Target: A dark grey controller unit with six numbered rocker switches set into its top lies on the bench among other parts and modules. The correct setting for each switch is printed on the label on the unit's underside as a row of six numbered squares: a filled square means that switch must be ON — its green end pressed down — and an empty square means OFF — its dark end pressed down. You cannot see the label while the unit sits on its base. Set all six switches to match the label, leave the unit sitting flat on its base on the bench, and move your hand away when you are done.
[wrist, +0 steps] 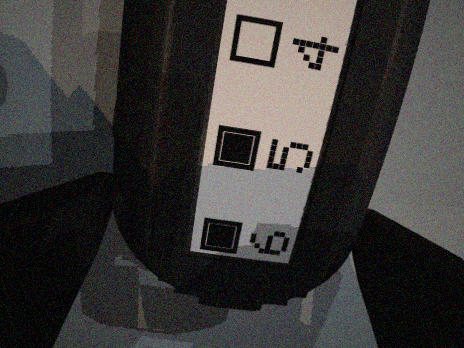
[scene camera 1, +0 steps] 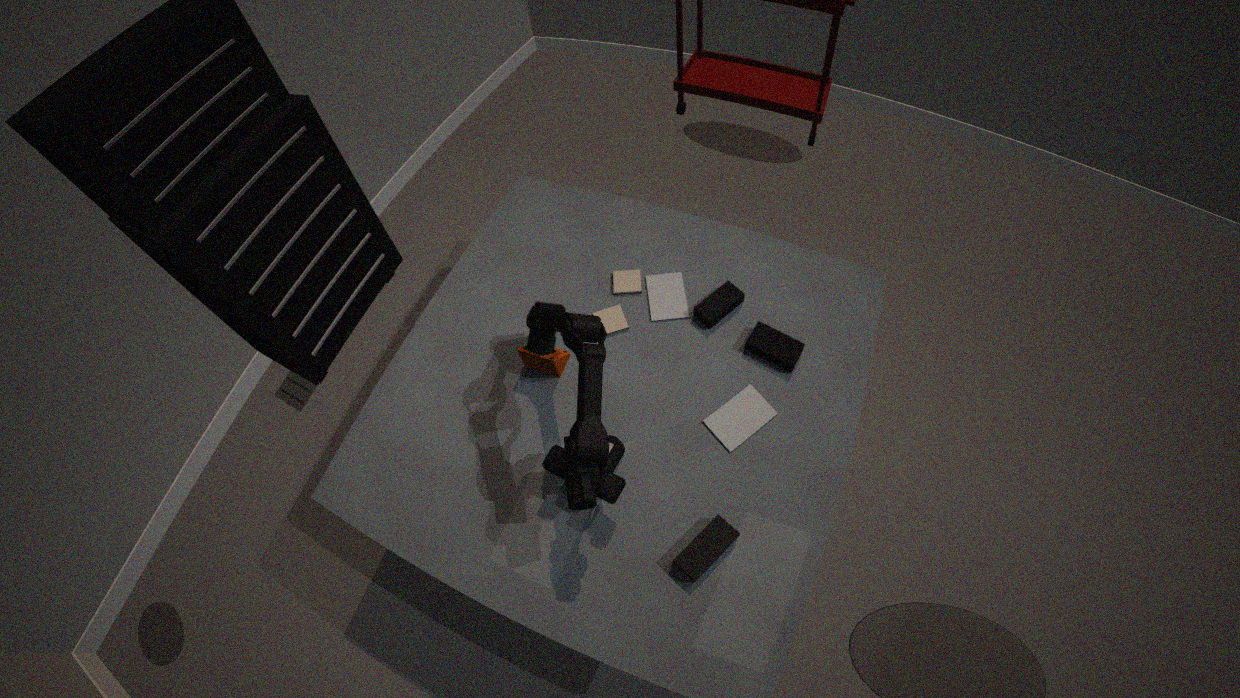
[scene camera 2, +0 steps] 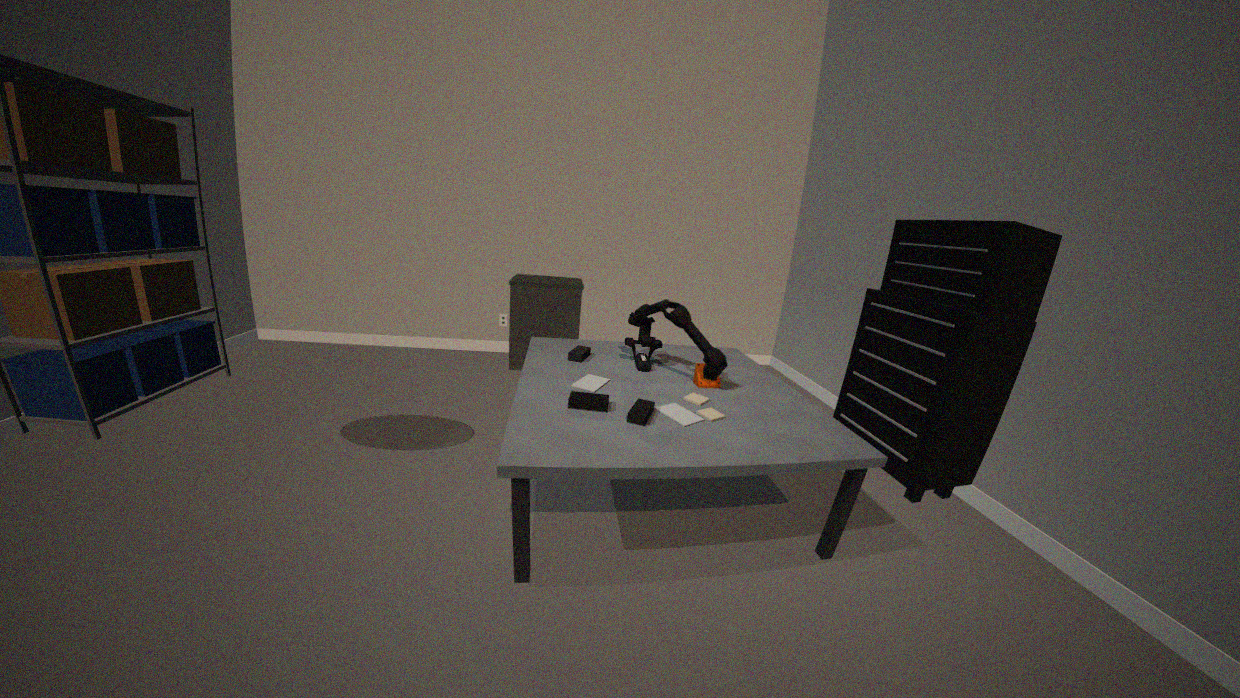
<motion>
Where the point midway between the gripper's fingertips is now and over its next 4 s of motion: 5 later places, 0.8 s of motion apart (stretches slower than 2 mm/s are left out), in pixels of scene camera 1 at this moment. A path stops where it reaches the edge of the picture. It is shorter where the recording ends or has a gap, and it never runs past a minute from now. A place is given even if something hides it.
The gripper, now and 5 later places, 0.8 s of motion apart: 588,484; 588,480; 588,476; 590,470; 592,464; 594,457
</motion>
